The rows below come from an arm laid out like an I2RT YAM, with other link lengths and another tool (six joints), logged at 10 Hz.
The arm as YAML. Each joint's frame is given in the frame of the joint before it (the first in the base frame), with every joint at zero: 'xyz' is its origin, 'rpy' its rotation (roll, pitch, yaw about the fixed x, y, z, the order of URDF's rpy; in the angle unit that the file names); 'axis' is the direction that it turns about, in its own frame. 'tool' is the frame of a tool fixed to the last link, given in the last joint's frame.
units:
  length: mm
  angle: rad
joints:
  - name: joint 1
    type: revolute
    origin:
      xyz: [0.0, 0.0, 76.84]
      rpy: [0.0, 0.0, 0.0]
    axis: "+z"
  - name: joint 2
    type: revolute
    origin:
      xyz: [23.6, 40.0, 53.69]
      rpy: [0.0, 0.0, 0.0]
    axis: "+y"
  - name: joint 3
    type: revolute
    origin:
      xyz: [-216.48, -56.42, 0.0]
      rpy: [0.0, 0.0, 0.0]
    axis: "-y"
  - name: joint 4
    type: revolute
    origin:
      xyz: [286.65, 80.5, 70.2]
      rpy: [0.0, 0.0, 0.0]
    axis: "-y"
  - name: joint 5
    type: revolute
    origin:
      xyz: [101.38, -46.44, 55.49]
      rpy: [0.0, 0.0, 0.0]
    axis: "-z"
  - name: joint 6
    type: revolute
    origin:
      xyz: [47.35, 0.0, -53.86]
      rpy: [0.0, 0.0, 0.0]
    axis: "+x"
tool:
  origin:
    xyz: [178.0, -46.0, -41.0]
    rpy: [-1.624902, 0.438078, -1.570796]
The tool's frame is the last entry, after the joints.
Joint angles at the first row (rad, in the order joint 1, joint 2, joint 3, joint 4, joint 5, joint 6):
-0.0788 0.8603 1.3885 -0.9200 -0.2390 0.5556
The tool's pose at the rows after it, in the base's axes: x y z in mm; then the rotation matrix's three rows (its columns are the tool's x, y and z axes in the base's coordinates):
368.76 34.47 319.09; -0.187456 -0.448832 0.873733; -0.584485 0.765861 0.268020; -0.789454 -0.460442 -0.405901
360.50 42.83 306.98; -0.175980 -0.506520 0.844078; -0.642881 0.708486 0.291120; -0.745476 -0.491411 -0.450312
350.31 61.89 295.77; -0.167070 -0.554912 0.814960; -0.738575 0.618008 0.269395; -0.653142 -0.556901 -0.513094
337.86 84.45 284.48; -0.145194 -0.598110 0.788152; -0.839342 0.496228 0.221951; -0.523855 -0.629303 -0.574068
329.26 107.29 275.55; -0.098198 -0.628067 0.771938; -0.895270 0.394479 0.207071; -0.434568 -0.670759 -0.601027
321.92 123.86 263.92; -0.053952 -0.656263 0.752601; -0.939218 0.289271 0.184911; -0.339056 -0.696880 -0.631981
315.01 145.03 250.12; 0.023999 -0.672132 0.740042; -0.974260 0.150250 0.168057; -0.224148 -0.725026 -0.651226
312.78 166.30 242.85; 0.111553 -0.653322 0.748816; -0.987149 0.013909 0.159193; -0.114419 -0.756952 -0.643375
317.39 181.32 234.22; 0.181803 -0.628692 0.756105; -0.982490 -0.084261 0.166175; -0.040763 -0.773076 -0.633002
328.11 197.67 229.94; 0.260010 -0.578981 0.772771; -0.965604 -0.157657 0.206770; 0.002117 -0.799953 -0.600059
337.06 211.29 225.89; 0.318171 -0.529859 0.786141; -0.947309 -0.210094 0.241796; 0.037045 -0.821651 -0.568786
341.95 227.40 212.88; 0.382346 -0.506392 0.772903; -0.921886 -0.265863 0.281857; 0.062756 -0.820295 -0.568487
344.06 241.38 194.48; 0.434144 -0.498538 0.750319; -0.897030 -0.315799 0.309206; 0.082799 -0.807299 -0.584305
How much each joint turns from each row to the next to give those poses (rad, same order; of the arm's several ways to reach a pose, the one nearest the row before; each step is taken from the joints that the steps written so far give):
0.0064 -0.0174 -0.0104 -0.0240 -0.0557 -0.0960
0.0370 0.0009 0.0000 -0.0471 0.0078 -0.0697
0.1659 0.0172 0.0173 -0.0507 0.1628 -0.0553
0.2184 0.0345 0.0166 -0.0472 0.2213 -0.0389
0.1579 0.0248 -0.0090 -0.0115 0.1333 -0.0187
0.1174 0.0351 -0.0080 -0.0167 0.0982 -0.0261
0.1256 0.0300 -0.0350 0.0077 0.0954 -0.0459
0.1055 0.0229 -0.0426 0.0406 0.0848 -0.0658
0.0408 0.0052 -0.0577 0.0666 0.0258 -0.0788
0.0099 -0.0271 -0.0856 0.1180 -0.0119 -0.1053
0.0050 -0.0231 -0.0767 0.1070 -0.0131 -0.0861
0.0017 0.0017 -0.0566 0.0748 -0.0414 -0.0650
0.0029 0.0178 -0.0439 0.0526 -0.0383 -0.0421

